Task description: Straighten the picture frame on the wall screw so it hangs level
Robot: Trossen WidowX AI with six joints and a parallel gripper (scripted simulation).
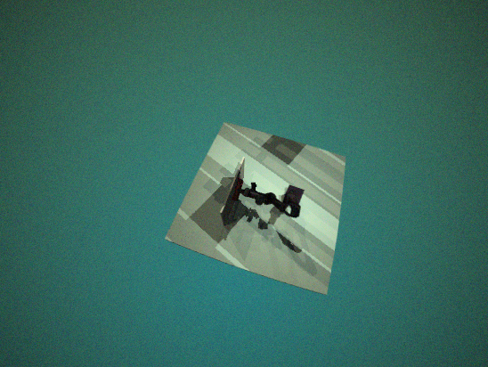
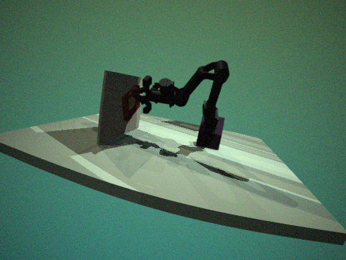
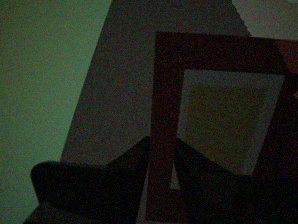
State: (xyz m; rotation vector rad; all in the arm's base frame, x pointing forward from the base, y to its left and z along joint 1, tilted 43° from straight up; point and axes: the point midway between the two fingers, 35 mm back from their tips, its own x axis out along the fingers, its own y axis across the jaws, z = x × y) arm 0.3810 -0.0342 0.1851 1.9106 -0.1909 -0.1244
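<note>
Now: the red picture frame 50 mm below my gripper tip, 20 mm to the right of it and 10 mm ahead of it. Also, from my gripper tip: grey wall panel 70 mm below, 20 mm ahead.
</note>
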